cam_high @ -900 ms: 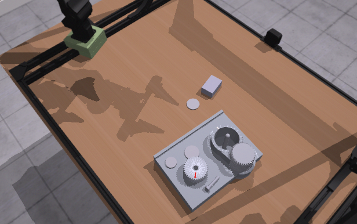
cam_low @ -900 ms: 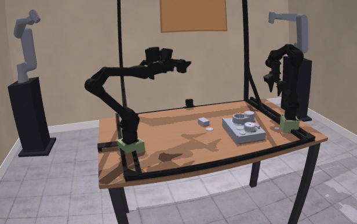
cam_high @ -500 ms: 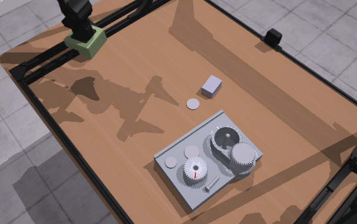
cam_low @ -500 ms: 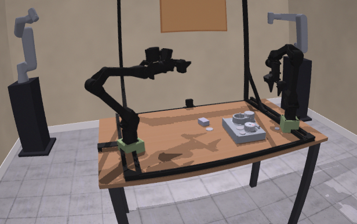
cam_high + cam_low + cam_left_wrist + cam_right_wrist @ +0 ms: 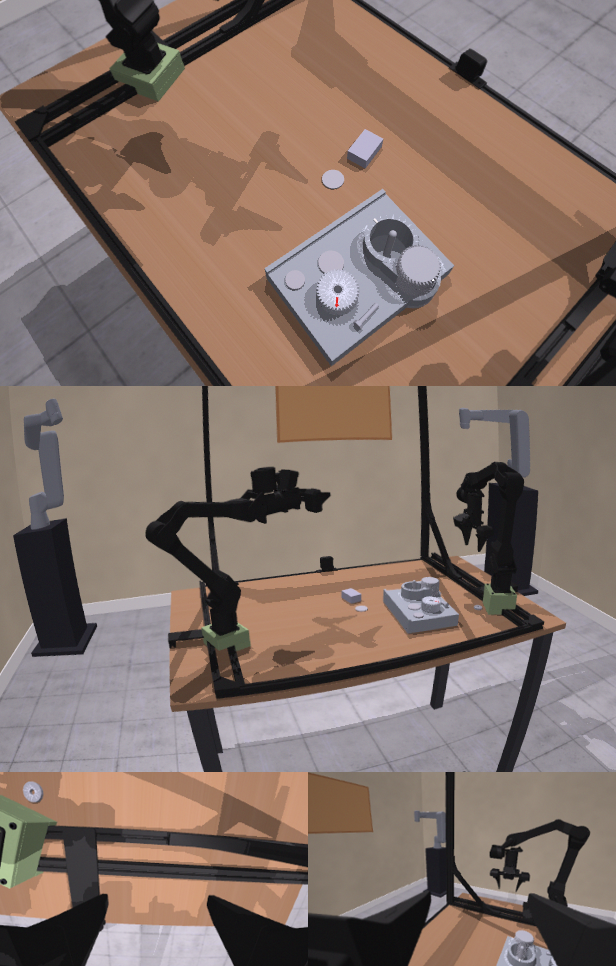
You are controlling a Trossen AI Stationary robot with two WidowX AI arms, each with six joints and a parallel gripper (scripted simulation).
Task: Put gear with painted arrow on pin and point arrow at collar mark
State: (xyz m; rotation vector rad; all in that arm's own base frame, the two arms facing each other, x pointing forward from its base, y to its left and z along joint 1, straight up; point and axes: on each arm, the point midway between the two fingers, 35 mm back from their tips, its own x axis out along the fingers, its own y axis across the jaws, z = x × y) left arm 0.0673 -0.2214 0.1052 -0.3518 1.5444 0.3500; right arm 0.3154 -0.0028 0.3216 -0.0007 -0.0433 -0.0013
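Now: the collar 120 mm ahead of my left hand, 300 mm to the right of it and 120 mm below it. Also, from my left hand: pin: 120 mm ahead, 290 mm to the right, 130 mm below; lavender block: 10 mm ahead, 470 mm to the right, 160 mm below.
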